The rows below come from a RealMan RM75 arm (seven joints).
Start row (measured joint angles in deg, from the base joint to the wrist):
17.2, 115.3, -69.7, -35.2, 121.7, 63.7, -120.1
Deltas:
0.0, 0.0, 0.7, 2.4, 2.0, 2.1, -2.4
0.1, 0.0, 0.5, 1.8, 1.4, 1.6, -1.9
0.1, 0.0, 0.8, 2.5, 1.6, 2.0, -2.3
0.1, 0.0, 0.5, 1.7, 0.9, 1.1, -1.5
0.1, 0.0, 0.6, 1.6, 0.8, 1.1, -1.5
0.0, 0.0, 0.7, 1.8, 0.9, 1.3, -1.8
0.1, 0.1, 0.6, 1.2, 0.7, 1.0, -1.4
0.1, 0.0, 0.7, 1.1, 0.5, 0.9, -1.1
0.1, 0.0, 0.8, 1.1, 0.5, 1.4, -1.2
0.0, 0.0, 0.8, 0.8, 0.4, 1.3, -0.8
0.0, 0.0, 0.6, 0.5, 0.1, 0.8, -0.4
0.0, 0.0, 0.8, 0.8, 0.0, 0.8, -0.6
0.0, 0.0, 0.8, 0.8, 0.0, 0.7, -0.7
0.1, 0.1, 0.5, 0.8, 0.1, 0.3, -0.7
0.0, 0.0, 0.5, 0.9, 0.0, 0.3, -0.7
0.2, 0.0, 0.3, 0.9, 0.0, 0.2, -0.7
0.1, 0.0, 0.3, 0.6, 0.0, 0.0, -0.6
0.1, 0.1, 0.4, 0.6, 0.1, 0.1, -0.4
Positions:
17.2, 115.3, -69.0, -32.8, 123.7, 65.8, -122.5
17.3, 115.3, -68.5, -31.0, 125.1, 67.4, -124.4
17.4, 115.3, -67.7, -28.5, 126.7, 69.4, -126.7
17.5, 115.3, -67.2, -26.8, 127.6, 70.5, -128.2
17.6, 115.3, -66.6, -25.2, 128.4, 71.6, -129.7
17.6, 115.3, -65.9, -23.4, 129.3, 72.9, -131.5
17.7, 115.4, -65.3, -22.2, 130.0, 73.9, -132.9
17.8, 115.4, -64.6, -21.1, 130.5, 74.8, -134.0
17.9, 115.4, -63.8, -20.0, 131.0, 76.2, -135.2
17.9, 115.4, -63.0, -19.2, 131.4, 77.5, -136.0
17.9, 115.4, -62.4, -18.7, 131.5, 78.3, -136.4
17.9, 115.4, -61.6, -17.9, 131.5, 79.1, -137.0
17.9, 115.4, -60.8, -17.1, 131.5, 79.8, -137.7
18.0, 115.5, -60.3, -16.3, 131.6, 80.1, -138.4
18.0, 115.5, -59.8, -15.4, 131.6, 80.4, -139.1
18.2, 115.5, -59.5, -14.5, 131.6, 80.6, -139.8
18.3, 115.5, -59.2, -13.9, 131.6, 80.6, -140.4
18.4, 115.6, -58.8, -13.3, 131.7, 80.7, -140.8

